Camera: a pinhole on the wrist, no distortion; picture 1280 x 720 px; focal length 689.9 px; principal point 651.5 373.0 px. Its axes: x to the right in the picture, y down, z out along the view. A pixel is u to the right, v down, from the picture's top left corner.
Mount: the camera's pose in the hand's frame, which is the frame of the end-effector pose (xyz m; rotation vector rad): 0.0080 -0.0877 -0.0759 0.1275 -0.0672 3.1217
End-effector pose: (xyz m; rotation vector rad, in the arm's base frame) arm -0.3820 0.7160 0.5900 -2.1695 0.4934 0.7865
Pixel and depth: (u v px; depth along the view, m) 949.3 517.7 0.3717
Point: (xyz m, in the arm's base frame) -0.4860 1.0746 0.6095
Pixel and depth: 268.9 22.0 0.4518
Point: -0.3660 0.8913 0.1382
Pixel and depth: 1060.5 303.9 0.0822
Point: -0.3643 0.7793 0.6508
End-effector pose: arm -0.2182 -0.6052 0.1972 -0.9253 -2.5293 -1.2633
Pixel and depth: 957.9 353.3 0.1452
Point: -0.2269 -0.6084 0.0735
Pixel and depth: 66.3 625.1 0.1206
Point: -0.3910 -0.5873 0.1317
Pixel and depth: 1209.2 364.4 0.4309
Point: 0.0123 -0.4930 -0.2292
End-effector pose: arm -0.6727 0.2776 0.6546 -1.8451 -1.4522 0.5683
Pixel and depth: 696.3 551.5 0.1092
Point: -0.7711 0.3089 0.7253
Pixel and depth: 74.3 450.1 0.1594
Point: -0.7557 0.4566 0.7076
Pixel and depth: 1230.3 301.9 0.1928
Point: -0.8505 0.1885 0.6139
